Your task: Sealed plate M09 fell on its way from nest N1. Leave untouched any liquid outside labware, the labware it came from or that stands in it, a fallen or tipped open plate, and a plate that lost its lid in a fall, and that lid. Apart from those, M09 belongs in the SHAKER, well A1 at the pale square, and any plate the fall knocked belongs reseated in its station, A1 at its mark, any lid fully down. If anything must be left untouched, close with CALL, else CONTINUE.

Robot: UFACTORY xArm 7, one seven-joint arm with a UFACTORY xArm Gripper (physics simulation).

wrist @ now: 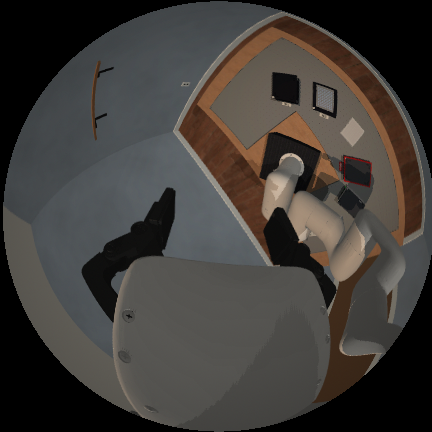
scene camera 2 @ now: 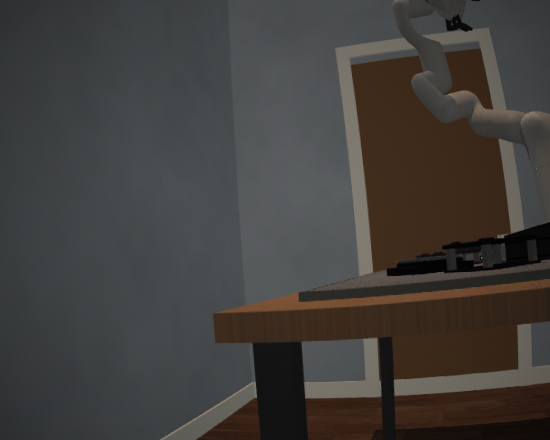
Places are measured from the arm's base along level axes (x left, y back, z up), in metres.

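Pixels of known places: gripper, between the fingertips: (wrist: 224,210) (scene camera 2: 472,15); arm's base, origin of its link: (wrist: 291,165).
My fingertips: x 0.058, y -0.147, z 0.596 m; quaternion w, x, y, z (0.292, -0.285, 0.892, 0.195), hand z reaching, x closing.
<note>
Ahead of a thing's pixels: the offset from my fingertips to its top centre. "pt": to the spot under its first point.
My gripper (scene camera 2: 458,24) (wrist: 224,210) is open and empty, raised high above the table and far from the labware. In the wrist view a pale plate with a grid of wells @[pt dy -0.206, dx +0.150, dz -0.643 m] (wrist: 325,98) sits in a black-framed station. A dark square unit @[dy -0.068, dx +0.292, dz -0.619 m] (wrist: 285,88) is beside it. A red-rimmed dark unit @[dy -0.178, dx -0.204, dz -0.631 m] (wrist: 357,171) and a smaller dark unit @[pt dy -0.090, dx -0.320, dz -0.622 m] (wrist: 350,199) are at the right, the smaller one partly behind the arm. Labels are too small to read; I cannot tell which is M09, N1 or the SHAKER. No liquid or loose lid can be made out.
A pale flat square @[pt dy -0.240, dx -0.034, dz -0.662 m] (wrist: 352,132) lies on the grey deck (scene camera 2: 345,291) (wrist: 240,107) between the well plate and the red-rimmed unit. The arm's base stands on a black block (wrist: 270,155). Low black equipment @[dy -0.205, dx +0.155, dz -0.649 m] (scene camera 2: 425,266) is edge-on in the scene view. The wooden table edge (scene camera 2: 320,322) shows below.
</note>
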